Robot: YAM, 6 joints.
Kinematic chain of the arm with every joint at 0, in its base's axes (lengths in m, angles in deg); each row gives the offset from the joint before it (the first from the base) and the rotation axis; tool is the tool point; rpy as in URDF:
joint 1: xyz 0 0 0.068 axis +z
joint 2: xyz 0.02 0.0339 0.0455 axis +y
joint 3: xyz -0.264 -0.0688 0 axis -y
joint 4: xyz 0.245 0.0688 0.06 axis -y
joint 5: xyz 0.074 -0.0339 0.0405 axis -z
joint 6: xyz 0.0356 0 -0.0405 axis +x
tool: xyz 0 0 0 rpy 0 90 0
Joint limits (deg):
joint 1: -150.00..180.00
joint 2: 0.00..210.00
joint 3: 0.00..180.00
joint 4: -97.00..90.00
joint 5: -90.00..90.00
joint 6: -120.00..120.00
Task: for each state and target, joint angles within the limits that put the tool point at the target. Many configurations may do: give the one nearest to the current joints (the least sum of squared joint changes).
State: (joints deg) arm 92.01 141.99 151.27 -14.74 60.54 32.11
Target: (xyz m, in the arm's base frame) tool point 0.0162 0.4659 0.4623
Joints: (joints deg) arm 92.01 123.81 143.57 -26.16 66.12 32.11
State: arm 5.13 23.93 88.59 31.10 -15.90 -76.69
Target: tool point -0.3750 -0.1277 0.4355
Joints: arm 20.15 0.14 95.41 34.83 -15.10 -76.69
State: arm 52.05 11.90 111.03 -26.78 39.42 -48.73
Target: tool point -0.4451 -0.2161 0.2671
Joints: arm 22.81 0.00 153.39 -60.96 48.49 -48.73
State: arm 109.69 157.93 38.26 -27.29 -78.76 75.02
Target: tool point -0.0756 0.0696 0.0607
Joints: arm 117.16 121.55 20.20 -59.03 -85.57 75.02
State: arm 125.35 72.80 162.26 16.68 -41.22 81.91
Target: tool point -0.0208 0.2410 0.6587
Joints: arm 89.36 91.83 133.03 6.73 -41.24 81.91
